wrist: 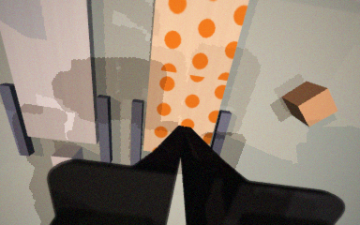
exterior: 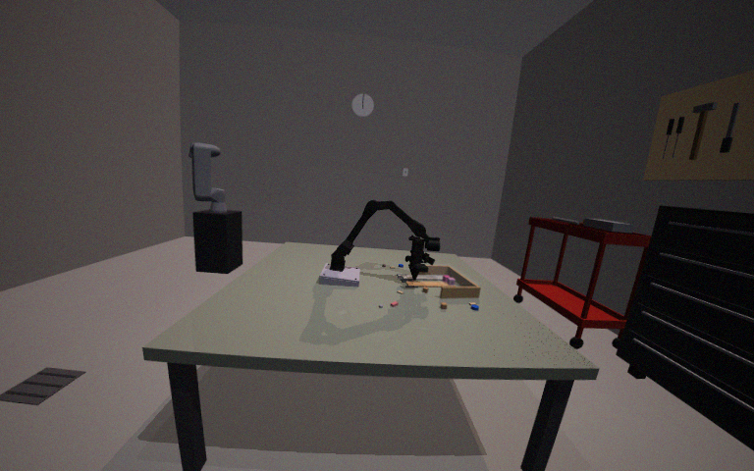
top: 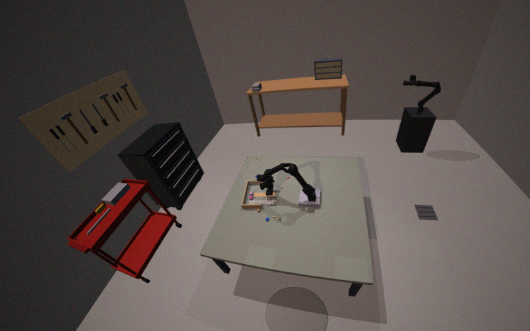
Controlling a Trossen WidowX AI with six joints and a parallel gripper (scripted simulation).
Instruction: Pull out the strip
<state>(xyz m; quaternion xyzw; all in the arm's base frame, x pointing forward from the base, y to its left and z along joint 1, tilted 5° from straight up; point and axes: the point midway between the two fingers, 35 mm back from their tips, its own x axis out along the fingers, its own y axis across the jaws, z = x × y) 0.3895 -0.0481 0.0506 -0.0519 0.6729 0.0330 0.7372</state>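
My gripper tip is now 8 cm to the right of the pale cube, 6 cm past it and 2 cm above it.
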